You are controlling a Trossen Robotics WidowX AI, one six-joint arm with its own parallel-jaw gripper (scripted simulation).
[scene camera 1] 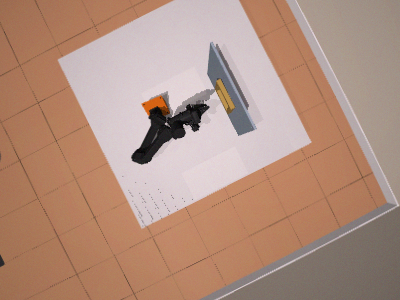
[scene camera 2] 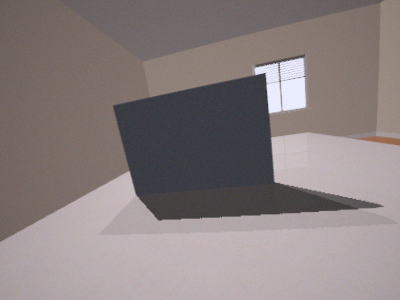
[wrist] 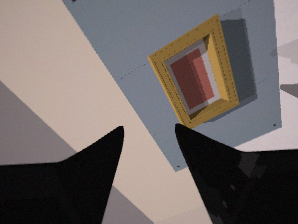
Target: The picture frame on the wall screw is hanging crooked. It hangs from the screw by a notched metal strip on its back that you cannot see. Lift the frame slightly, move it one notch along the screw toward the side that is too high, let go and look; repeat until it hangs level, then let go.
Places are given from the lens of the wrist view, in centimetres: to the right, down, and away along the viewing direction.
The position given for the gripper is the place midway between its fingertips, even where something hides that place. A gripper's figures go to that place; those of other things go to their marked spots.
gripper (wrist: 149, 128): 0, 2, 11
picture frame (wrist: 194, 70): 9, -8, 22
wall panel (wrist: 123, 43): -5, -13, 20
